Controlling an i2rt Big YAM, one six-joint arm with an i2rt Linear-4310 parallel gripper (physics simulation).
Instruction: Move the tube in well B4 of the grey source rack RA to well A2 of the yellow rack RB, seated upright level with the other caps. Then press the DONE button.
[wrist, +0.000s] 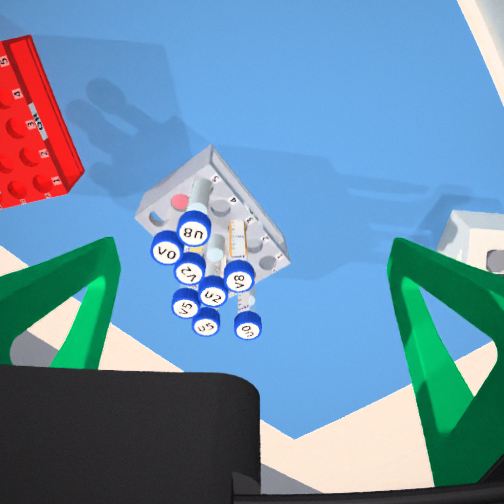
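Note:
The grey rack RA (215, 220) sits on the blue mat at the middle of the wrist view, seen from above and turned at an angle. It holds several upright tubes with blue caps and white labels: U8 (194, 228), V0 (166, 247), V2 (189, 268), V8 (239, 276), U2 (213, 291), V5 (186, 303), U5 (206, 321) and U0 (248, 325). I cannot tell which one stands in well B4. The yellow rack RB is out of view. My gripper (252, 280) is open, its green fingers far apart, high above the rack and empty.
A red rack (30, 130) with empty numbered wells lies at the upper left. A pale grey box (475, 240) shows at the right edge behind the right finger. A red dot (179, 201) marks the grey rack's far corner. The black gripper body fills the lower left.

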